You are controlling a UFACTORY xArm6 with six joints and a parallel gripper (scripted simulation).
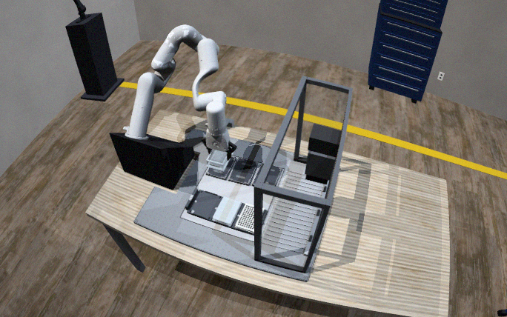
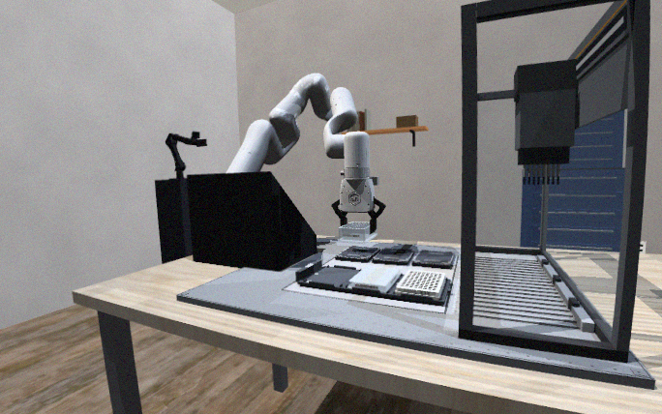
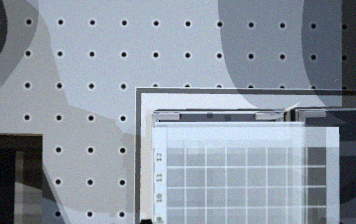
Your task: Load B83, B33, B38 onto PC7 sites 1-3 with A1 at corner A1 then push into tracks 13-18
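Right now the dark carrier PC7 is 100 mm ahead of my hand, 240 mm to the right of it and 70 mm below it. The rest, counted from my hand: nest s2: 110 mm ahead, 80 mm below; then deep-well block B83: 10 mm below; then nest s3: 220 mm ahead, 10 mm to the right, 80 mm below.
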